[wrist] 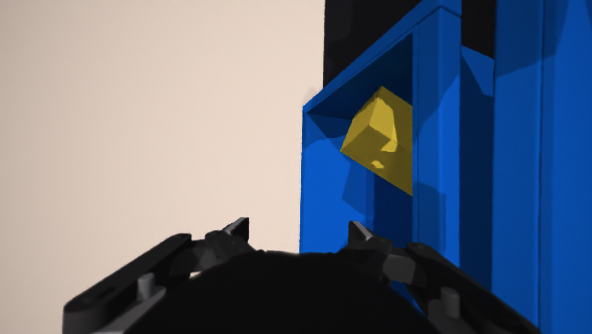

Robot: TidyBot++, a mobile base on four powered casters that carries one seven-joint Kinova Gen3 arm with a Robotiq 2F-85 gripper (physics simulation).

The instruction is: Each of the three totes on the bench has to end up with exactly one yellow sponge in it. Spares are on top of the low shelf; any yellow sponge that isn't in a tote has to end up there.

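Places are measured from the arm's base along level axes (x ahead, y left, z up), in metres.
Pixels of known places: gripper, fingertip midpoint: (298, 230).
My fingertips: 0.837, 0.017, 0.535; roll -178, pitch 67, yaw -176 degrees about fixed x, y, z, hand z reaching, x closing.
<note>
Behind a point stands the place of what it marks, as x, y, z.
A yellow sponge (382, 135) {0.811, -0.067, 0.474} is inside a blue tote (439, 150) {0.761, -0.052, 0.485} right of centre in the wrist view. It looks tilted, and its right part is hidden behind the tote's wall. My gripper (298, 230) {0.837, 0.017, 0.535} is open, with nothing between its fingers. It is near the tote's left side, and its right finger overlaps the tote in the view. Part of another blue tote (520, 175) {0.732, -0.040, 0.486} shows at the right edge; its inside is hidden. The third tote and the low shelf do not show in the wrist view.
A dark surface (360, 30) {0.984, -0.301, 0.366} shows behind the totes at the top. A plain pale beige surface (150, 115) {1.133, -0.121, 0.742} fills the left side. A narrow shadowed gap separates the two blue totes.
</note>
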